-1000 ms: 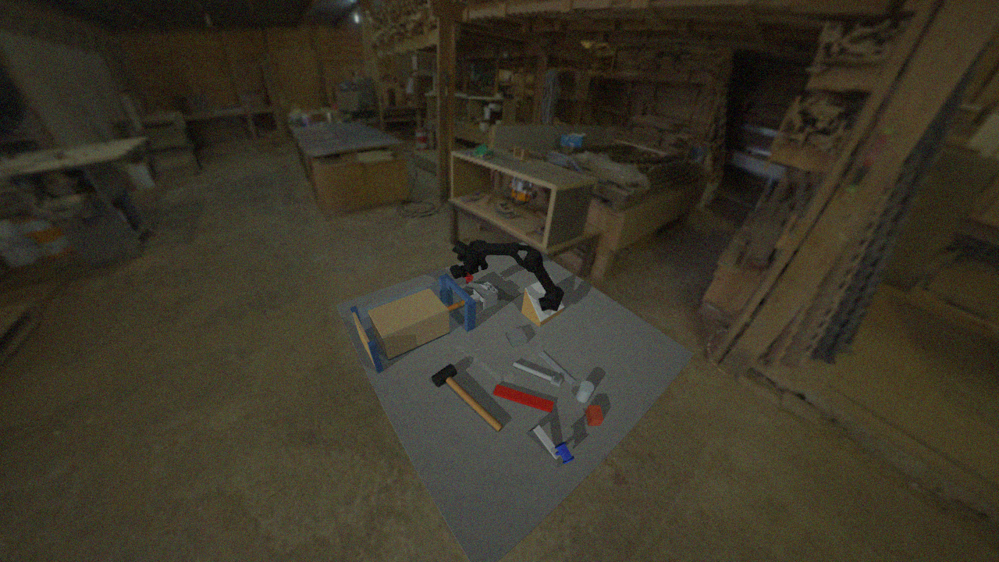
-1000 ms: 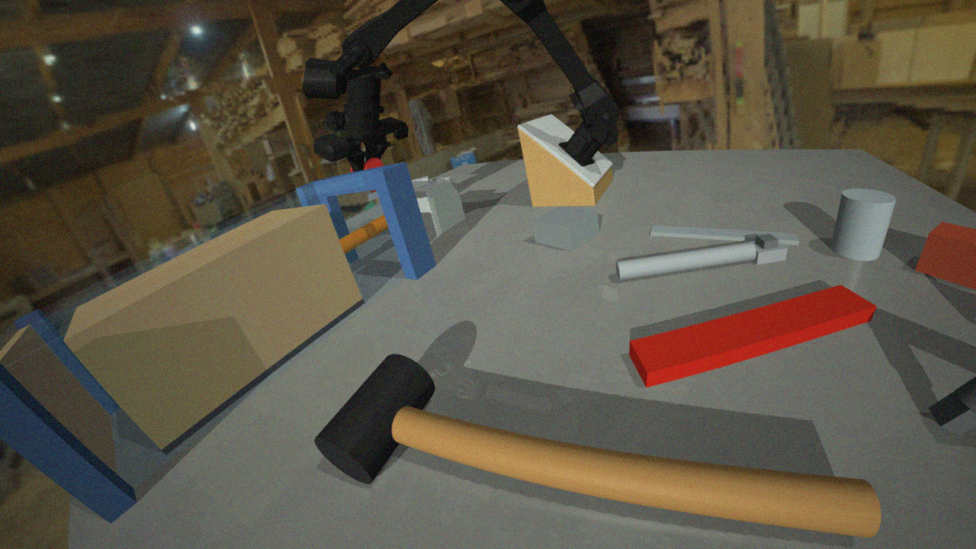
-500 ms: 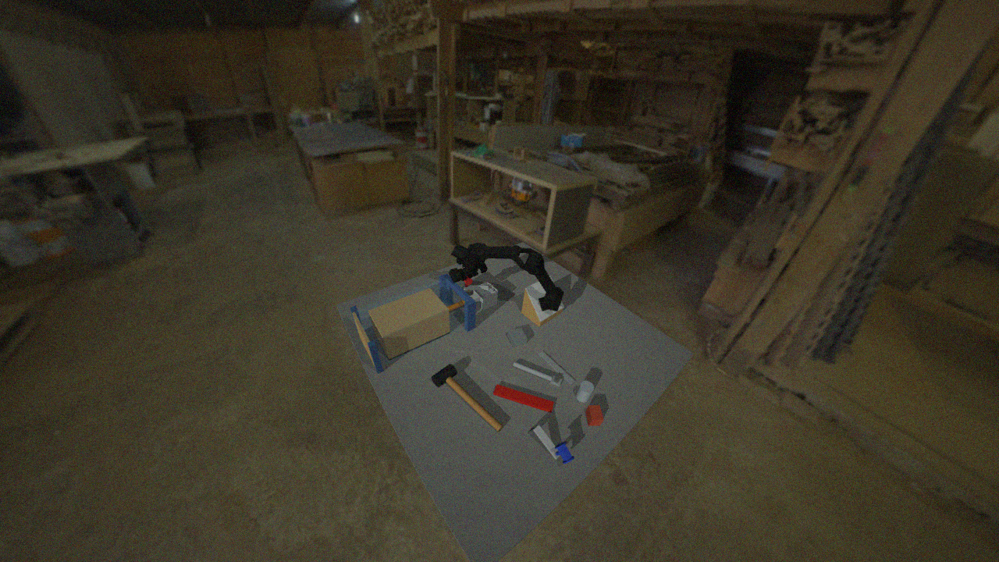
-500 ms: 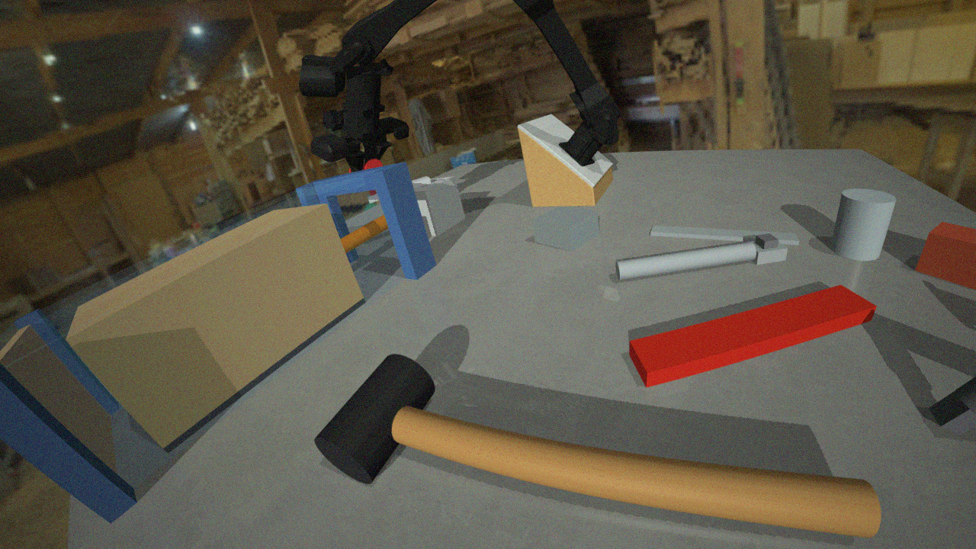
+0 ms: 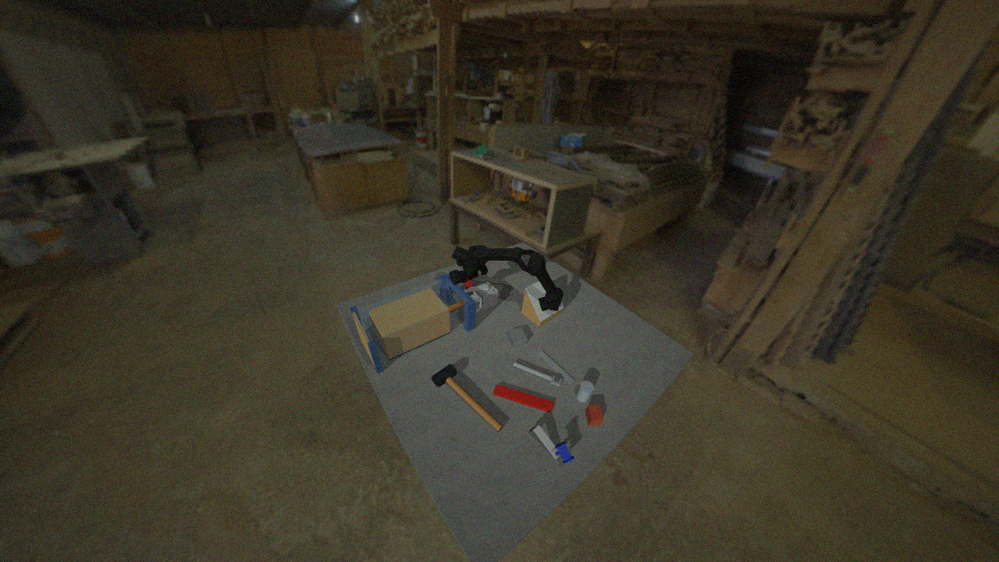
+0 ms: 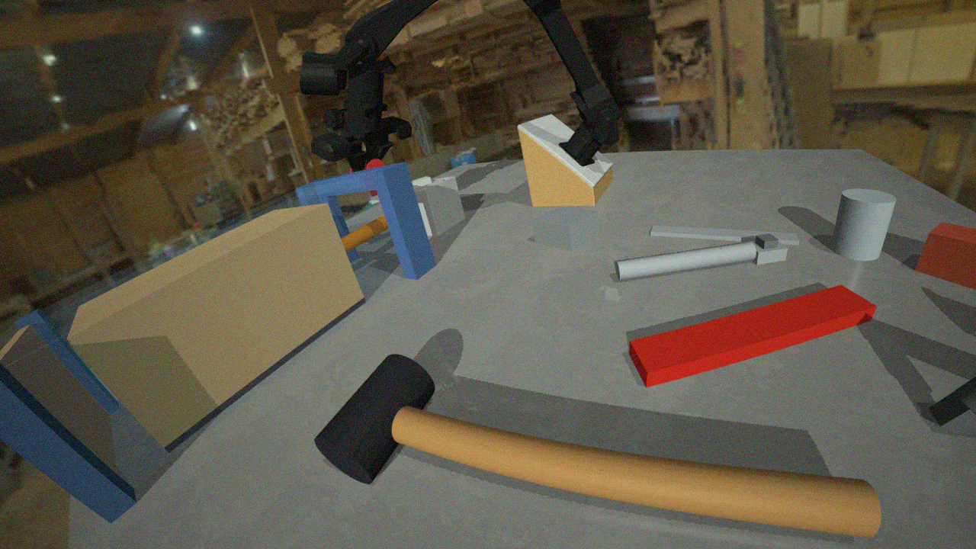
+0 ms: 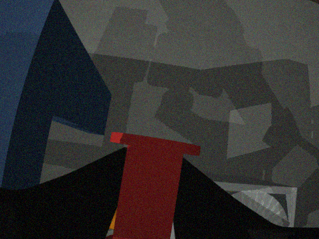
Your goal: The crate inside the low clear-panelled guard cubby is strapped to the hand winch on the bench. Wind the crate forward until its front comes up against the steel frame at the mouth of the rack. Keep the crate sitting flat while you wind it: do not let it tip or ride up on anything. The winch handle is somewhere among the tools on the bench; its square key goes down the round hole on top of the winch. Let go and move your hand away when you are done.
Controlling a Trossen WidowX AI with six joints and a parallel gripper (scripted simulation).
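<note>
Now: gripper tip 40 mm past the winch handle with red knob, 30 mm to the right of it and 30 mm above it. Also, from my gripper tip: grey block: 80 mm behind, 350 mm to the left, 120 mm below; then winch: 110 mm behind, 40 mm to the left, 100 mm below; then flat grey strip: 140 mm behind, 570 mm to the left, 130 mm below.
</note>
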